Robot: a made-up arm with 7 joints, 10 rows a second.
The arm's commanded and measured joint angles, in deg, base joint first. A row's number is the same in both.
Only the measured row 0 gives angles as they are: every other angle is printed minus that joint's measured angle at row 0.
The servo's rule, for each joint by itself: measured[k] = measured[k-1] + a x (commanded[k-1-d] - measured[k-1]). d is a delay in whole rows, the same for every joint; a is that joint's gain. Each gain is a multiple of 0.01, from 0.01 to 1. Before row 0 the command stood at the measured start. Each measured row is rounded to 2 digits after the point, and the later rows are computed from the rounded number. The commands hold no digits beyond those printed.
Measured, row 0: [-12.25, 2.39, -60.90, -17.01, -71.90, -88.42, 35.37]
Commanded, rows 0 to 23: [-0.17, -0.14, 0.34, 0.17, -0.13, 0.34, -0.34]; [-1.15, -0.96, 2.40, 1.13, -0.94, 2.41, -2.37]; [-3.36, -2.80, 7.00, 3.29, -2.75, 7.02, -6.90]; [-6.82, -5.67, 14.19, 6.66, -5.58, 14.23, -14.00]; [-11.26, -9.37, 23.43, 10.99, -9.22, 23.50, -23.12]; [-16.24, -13.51, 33.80, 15.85, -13.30, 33.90, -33.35]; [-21.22, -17.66, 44.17, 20.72, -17.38, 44.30, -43.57]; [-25.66, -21.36, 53.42, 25.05, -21.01, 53.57, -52.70]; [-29.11, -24.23, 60.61, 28.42, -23.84, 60.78, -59.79]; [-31.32, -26.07, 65.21, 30.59, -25.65, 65.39, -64.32]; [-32.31, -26.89, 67.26, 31.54, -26.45, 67.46, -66.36]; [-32.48, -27.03, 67.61, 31.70, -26.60, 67.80, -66.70]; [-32.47, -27.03, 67.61, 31.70, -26.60, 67.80, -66.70]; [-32.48, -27.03, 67.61, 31.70, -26.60, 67.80, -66.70]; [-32.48, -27.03, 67.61, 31.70, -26.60, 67.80, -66.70]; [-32.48, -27.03, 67.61, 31.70, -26.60, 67.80, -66.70]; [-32.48, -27.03, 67.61, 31.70, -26.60, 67.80, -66.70]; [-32.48, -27.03, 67.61, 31.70, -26.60, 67.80, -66.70]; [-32.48, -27.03, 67.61, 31.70, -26.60, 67.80, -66.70]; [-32.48, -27.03, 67.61, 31.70, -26.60, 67.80, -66.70]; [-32.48, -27.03, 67.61, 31.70, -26.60, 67.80, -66.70]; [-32.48, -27.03, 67.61, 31.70, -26.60, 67.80, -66.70]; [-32.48, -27.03, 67.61, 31.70, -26.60, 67.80, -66.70]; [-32.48, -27.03, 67.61, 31.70, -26.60, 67.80, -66.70]
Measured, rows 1 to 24: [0.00, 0.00, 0.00, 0.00, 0.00, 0.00, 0.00]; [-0.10, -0.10, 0.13, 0.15, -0.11, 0.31, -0.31]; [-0.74, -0.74, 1.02, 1.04, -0.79, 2.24, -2.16]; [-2.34, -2.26, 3.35, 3.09, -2.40, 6.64, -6.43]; [-5.07, -4.78, 7.58, 6.34, -5.01, 13.62, -13.24]; [-8.85, -8.18, 13.76, 10.57, -8.46, 22.71, -22.13]; [-13.36, -12.12, 21.58, 15.37, -12.43, 33.00, -32.23]; [-18.15, -16.22, 30.39, 20.24, -16.49, 43.40, -42.44]; [-22.73, -20.02, 39.37, 24.62, -20.20, 52.76, -51.67]; [-26.62, -23.14, 47.65, 28.08, -23.18, 60.14, -58.98]; [-29.49, -25.31, 54.50, 30.36, -25.21, 64.97, -63.79]; [-31.21, -26.48, 59.48, 31.43, -26.23, 67.26, -66.10]; [-31.98, -26.89, 62.65, 31.68, -26.53, 67.76, -66.64]; [-32.28, -26.99, 64.58, 31.70, -26.59, 67.80, -66.69]; [-32.40, -27.02, 65.76, 31.70, -26.60, 67.80, -66.70]; [-32.45, -27.03, 66.48, 31.70, -26.60, 67.80, -66.70]; [-32.47, -27.03, 66.92, 31.70, -26.60, 67.80, -66.70]; [-32.48, -27.03, 67.19, 31.70, -26.60, 67.80, -66.70]; [-32.48, -27.03, 67.35, 31.70, -26.60, 67.80, -66.70]; [-32.48, -27.03, 67.45, 31.70, -26.60, 67.80, -66.70]; [-32.48, -27.03, 67.51, 31.70, -26.60, 67.80, -66.70]; [-32.48, -27.03, 67.55, 31.70, -26.60, 67.80, -66.70]; [-32.48, -27.03, 67.57, 31.70, -26.60, 67.80, -66.70]; [-32.48, -27.03, 67.59, 31.70, -26.60, 67.80, -66.70]
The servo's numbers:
d 1
a 0.61 0.74 0.39 0.91 0.82 0.92 0.90

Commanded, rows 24 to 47: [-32.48, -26.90, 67.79, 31.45, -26.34, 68.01, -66.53]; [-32.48, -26.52, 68.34, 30.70, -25.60, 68.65, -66.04]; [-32.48, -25.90, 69.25, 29.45, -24.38, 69.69, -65.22]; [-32.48, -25.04, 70.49, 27.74, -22.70, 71.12, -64.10]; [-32.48, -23.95, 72.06, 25.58, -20.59, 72.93, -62.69]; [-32.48, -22.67, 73.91, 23.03, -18.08, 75.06, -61.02]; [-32.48, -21.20, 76.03, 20.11, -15.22, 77.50, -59.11]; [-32.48, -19.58, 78.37, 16.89, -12.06, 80.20, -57.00]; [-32.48, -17.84, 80.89, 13.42, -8.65, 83.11, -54.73]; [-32.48, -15.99, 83.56, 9.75, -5.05, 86.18, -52.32]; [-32.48, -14.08, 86.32, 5.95, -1.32, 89.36, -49.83]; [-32.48, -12.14, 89.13, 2.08, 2.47, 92.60, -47.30]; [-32.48, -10.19, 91.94, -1.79, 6.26, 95.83, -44.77]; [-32.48, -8.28, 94.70, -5.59, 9.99, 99.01, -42.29]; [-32.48, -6.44, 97.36, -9.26, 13.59, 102.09, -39.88]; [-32.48, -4.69, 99.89, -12.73, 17.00, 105.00, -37.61]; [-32.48, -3.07, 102.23, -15.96, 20.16, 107.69, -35.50]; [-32.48, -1.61, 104.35, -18.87, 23.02, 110.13, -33.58]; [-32.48, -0.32, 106.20, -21.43, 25.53, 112.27, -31.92]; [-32.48, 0.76, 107.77, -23.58, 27.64, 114.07, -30.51]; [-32.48, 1.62, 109.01, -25.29, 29.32, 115.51, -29.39]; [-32.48, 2.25, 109.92, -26.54, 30.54, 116.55, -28.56]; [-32.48, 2.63, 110.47, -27.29, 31.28, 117.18, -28.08]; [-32.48, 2.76, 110.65, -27.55, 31.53, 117.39, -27.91]
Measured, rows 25 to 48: [-32.48, -27.03, 67.60, 31.70, -26.60, 67.80, -66.70]; [-32.48, -26.93, 67.67, 31.47, -26.39, 67.99, -66.55]; [-32.48, -26.63, 67.93, 30.77, -25.74, 68.60, -66.09]; [-32.48, -26.09, 68.44, 29.57, -24.62, 69.60, -65.31]; [-32.48, -25.31, 69.24, 27.90, -23.05, 71.00, -64.22]; [-32.48, -24.30, 70.34, 25.79, -21.03, 72.78, -62.84]; [-32.48, -23.09, 71.73, 23.28, -18.61, 74.88, -61.20]; [-32.48, -21.69, 73.41, 20.40, -15.83, 77.29, -59.32]; [-32.48, -20.13, 75.34, 17.21, -12.74, 79.97, -57.23]; [-32.48, -18.44, 77.50, 13.76, -9.39, 82.86, -54.98]; [-32.48, -16.63, 79.86, 10.11, -5.83, 85.91, -52.59]; [-32.48, -14.74, 82.38, 6.32, -2.13, 89.08, -50.11]; [-32.48, -12.82, 85.01, 2.46, 1.64, 92.32, -47.58]; [-32.48, -10.87, 87.71, -1.41, 5.43, 95.55, -45.05]; [-32.48, -8.95, 90.44, -5.21, 9.17, 98.73, -42.57]; [-32.48, -7.09, 93.14, -8.90, 12.79, 101.82, -40.15]; [-32.48, -5.31, 95.77, -12.39, 16.24, 104.75, -37.86]; [-32.48, -3.65, 98.29, -15.64, 19.45, 107.45, -35.74]; [-32.48, -2.14, 100.65, -18.58, 22.38, 109.92, -33.80]; [-32.48, -0.79, 102.81, -21.17, 24.96, 112.08, -32.11]; [-32.48, 0.36, 104.74, -23.36, 27.16, 113.91, -30.67]; [-32.48, 1.29, 106.41, -25.12, 28.93, 115.38, -29.52]; [-32.48, 2.00, 107.78, -26.41, 30.25, 116.46, -28.66]; [-32.48, 2.47, 108.83, -27.21, 31.09, 117.12, -28.14]
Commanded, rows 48 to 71: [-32.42, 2.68, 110.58, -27.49, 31.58, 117.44, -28.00]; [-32.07, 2.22, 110.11, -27.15, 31.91, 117.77, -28.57]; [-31.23, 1.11, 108.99, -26.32, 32.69, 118.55, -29.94]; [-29.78, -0.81, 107.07, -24.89, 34.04, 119.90, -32.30]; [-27.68, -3.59, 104.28, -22.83, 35.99, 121.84, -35.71]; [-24.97, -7.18, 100.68, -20.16, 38.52, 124.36, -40.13]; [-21.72, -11.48, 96.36, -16.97, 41.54, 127.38, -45.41]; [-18.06, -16.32, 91.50, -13.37, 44.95, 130.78, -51.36]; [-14.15, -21.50, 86.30, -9.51, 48.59, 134.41, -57.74]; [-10.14, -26.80, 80.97, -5.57, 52.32, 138.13, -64.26]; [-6.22, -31.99, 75.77, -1.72, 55.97, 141.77, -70.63]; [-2.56, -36.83, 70.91, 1.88, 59.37, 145.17, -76.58]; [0.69, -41.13, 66.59, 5.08, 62.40, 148.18, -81.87]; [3.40, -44.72, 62.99, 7.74, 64.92, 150.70, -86.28]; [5.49, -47.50, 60.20, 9.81, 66.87, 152.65, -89.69]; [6.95, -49.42, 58.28, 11.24, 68.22, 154.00, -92.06]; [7.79, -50.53, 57.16, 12.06, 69.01, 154.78, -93.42]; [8.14, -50.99, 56.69, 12.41, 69.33, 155.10, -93.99]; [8.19, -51.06, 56.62, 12.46, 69.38, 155.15, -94.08]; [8.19, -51.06, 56.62, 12.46, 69.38, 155.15, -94.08]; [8.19, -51.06, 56.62, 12.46, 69.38, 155.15, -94.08]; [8.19, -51.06, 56.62, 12.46, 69.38, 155.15, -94.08]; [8.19, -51.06, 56.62, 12.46, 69.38, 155.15, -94.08]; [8.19, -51.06, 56.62, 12.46, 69.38, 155.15, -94.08]
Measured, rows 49 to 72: [-32.48, 2.68, 109.54, -27.52, 31.45, 117.37, -27.93]; [-32.44, 2.68, 109.95, -27.49, 31.56, 117.43, -27.99]; [-32.21, 2.34, 110.01, -27.18, 31.85, 117.74, -28.51]; [-31.61, 1.43, 109.61, -26.40, 32.54, 118.49, -29.80]; [-30.49, -0.23, 108.62, -25.03, 33.77, 119.79, -32.05]; [-28.78, -2.72, 106.93, -23.03, 35.59, 121.68, -35.34]; [-26.46, -6.02, 104.49, -20.42, 37.99, 124.15, -39.65]; [-23.57, -10.06, 101.32, -17.28, 40.90, 127.12, -44.83]; [-20.21, -14.69, 97.49, -13.72, 44.22, 130.49, -50.71]; [-16.51, -19.73, 93.13, -9.89, 47.80, 134.10, -57.04]; [-12.62, -24.96, 88.39, -5.96, 51.51, 137.81, -63.54]; [-8.72, -30.16, 83.47, -2.10, 55.17, 141.45, -69.92]; [-4.96, -35.10, 78.57, 1.52, 58.61, 144.87, -75.91]; [-1.51, -39.56, 73.90, 4.76, 61.72, 147.92, -81.27]; [1.49, -43.38, 69.65, 7.47, 64.34, 150.48, -85.78]; [3.93, -46.43, 65.96, 9.60, 66.41, 152.48, -89.30]; [5.77, -48.64, 62.96, 11.09, 67.89, 153.88, -91.78]; [7.00, -50.04, 60.70, 11.97, 68.81, 154.71, -93.26]; [7.70, -50.74, 59.14, 12.37, 69.24, 155.07, -93.92]; [8.00, -50.98, 58.16, 12.45, 69.35, 155.14, -94.06]; [8.12, -51.04, 57.56, 12.46, 69.37, 155.15, -94.08]; [8.16, -51.05, 57.19, 12.46, 69.38, 155.15, -94.08]; [8.18, -51.06, 56.97, 12.46, 69.38, 155.15, -94.08]; [8.19, -51.06, 56.83, 12.46, 69.38, 155.15, -94.08]
